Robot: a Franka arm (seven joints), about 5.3 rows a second.
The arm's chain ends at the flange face. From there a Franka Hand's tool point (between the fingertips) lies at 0.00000 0.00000 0.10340 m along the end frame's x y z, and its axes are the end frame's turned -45 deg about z.
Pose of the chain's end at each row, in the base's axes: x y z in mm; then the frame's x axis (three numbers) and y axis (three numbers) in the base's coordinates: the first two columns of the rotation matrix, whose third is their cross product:
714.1 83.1 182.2 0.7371 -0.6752 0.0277 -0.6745 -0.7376 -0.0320
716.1 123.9 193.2 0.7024 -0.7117 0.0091 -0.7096 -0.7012 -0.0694
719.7 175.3 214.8 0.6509 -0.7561 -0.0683 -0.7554 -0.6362 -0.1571
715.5 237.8 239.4 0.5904 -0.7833 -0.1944 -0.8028 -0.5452 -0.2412
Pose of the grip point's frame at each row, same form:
718.4 83.6 78.9 0.9982 0.0441 0.0422 0.0443 -0.9990 -0.0030
721.9 128.3 90.1 0.9984 -0.0074 0.0555 -0.0051 -0.9991 -0.0426
727.5 191.2 112.9 0.9944 -0.0848 0.0628 -0.0739 -0.9845 -0.1594
724.1 268.7 141.1 0.9851 -0.1684 0.0331 -0.1502 -0.9394 -0.3080

